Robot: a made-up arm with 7 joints.
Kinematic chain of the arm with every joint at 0, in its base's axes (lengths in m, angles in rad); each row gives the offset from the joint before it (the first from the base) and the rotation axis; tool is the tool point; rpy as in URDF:
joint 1: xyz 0 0 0.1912 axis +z
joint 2: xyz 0 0 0 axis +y
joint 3: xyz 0 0 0.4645 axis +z
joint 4: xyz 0.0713 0 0 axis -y
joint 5: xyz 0.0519 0 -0.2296 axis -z
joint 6: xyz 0 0 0 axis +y
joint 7: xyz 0.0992 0 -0.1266 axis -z
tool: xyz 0 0 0 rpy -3.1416 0 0
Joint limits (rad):
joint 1: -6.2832..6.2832
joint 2: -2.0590..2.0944
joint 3: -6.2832..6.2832
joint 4: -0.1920..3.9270
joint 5: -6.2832..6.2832
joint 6: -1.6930..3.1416
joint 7: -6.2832..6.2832
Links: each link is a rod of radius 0.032 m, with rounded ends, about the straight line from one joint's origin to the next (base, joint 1, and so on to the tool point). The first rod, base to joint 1, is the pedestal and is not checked.
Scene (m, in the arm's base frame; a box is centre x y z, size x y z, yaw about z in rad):
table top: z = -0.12
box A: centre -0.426 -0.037 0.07 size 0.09 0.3 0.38 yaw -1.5
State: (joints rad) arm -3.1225 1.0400 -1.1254 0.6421 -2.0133 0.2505 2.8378
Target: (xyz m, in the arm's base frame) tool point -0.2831 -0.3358 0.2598
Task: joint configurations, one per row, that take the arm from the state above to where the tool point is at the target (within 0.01 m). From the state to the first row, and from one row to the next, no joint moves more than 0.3 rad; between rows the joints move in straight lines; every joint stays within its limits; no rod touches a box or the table.
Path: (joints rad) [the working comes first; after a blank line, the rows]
Joints at the target: -2.2029 0.4637 -0.3849 0.8753 -1.8838 -0.1175 2.8378
Straight joint move there: touches box A.

1: -3.0857 0.7828 -1.1018 0.5695 -2.1601 0.0952 2.6655
2: -3.0488 0.5256 -1.0782 0.4969 -2.3069 -0.0601 2.4932
3: -3.0120 0.2684 -1.0546 0.4243 -2.4537 -0.2153 2.3209
4: -2.9752 0.0112 -1.0310 0.3517 -2.6004 -0.3706 2.1486
5: -2.9383 -0.2460 -1.0074 0.2791 -2.7472 -0.5259 1.9763
6: -2.6932 -0.0094 -0.7999 0.4779 -2.4594 -0.3898 2.2635
7: -2.4480 0.2271 -0.5924 0.6766 -2.1716 -0.2536 2.5506
8: -2.2029 0.4637 -0.3849 0.8753 -1.8838 -0.1175 2.8378

